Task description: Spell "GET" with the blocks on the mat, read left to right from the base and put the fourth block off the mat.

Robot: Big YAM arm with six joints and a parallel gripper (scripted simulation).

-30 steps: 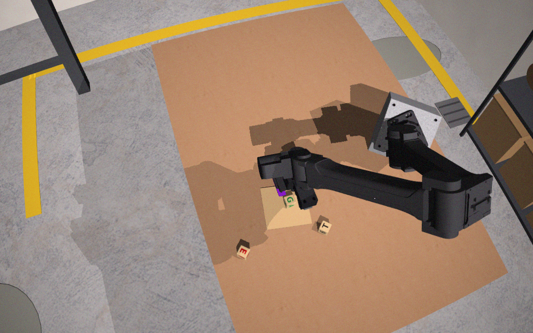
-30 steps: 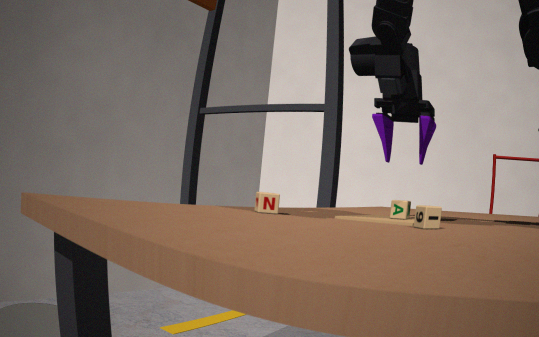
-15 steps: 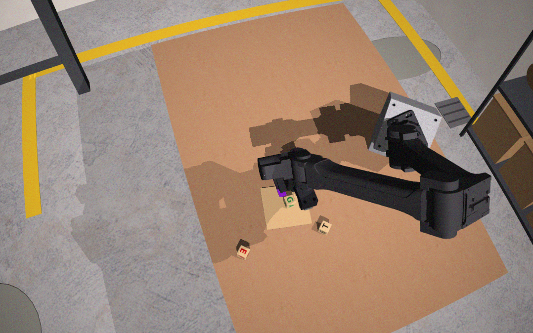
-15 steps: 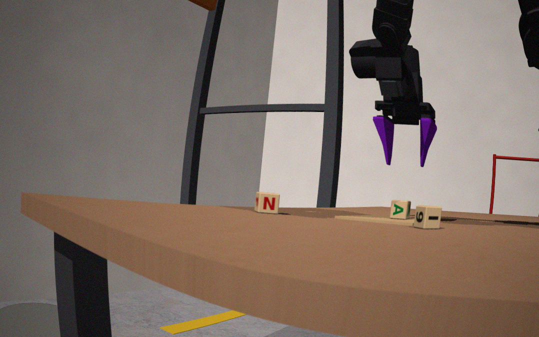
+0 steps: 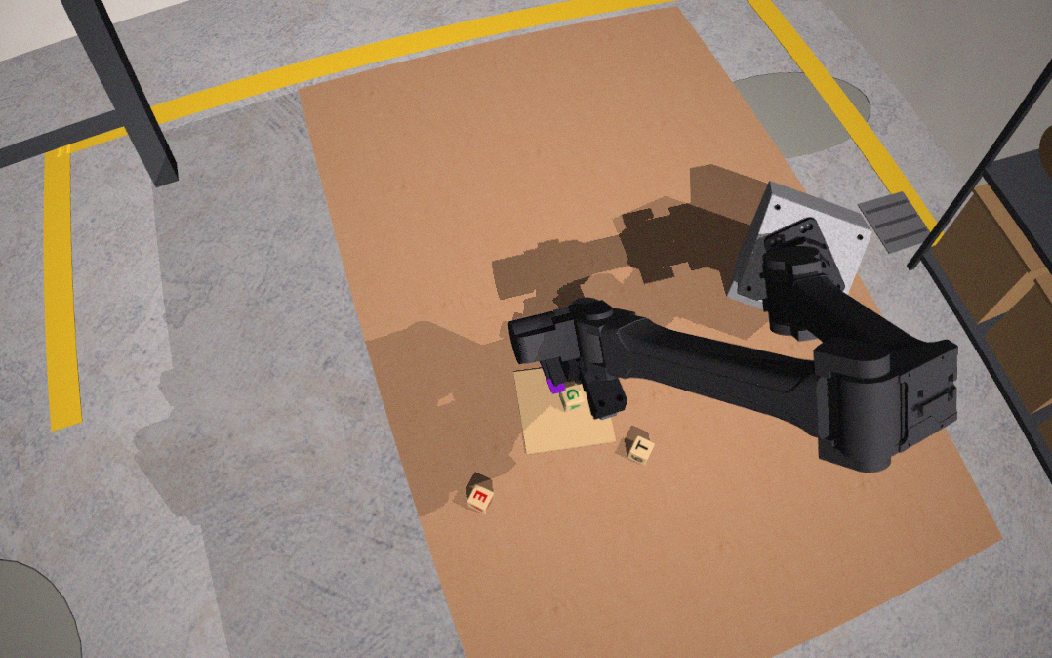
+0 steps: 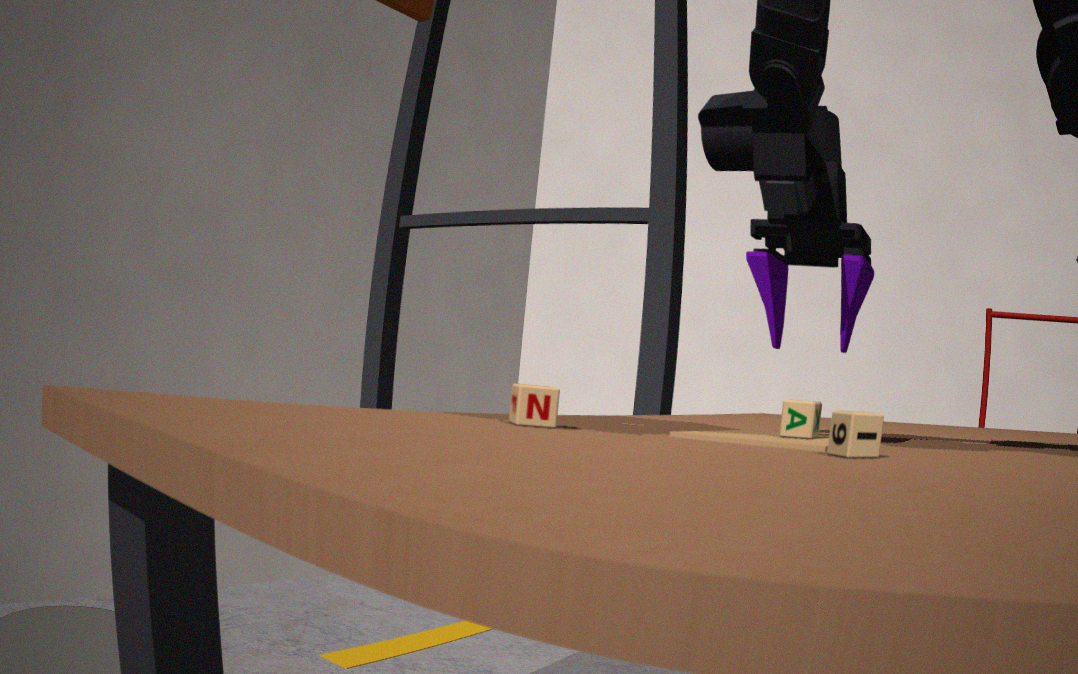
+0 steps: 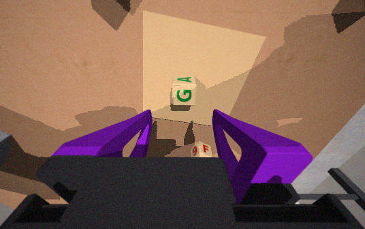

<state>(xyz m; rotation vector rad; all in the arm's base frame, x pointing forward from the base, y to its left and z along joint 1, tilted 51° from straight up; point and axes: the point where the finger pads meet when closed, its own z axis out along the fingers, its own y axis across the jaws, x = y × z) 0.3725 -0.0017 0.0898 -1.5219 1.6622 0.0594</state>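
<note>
Now: hand 6 cm above the G block. Also, from my hand: E block: 17 cm ahead, 14 cm to the left, 7 cm below; square mat: 1 cm ahead, 8 cm below.
</note>
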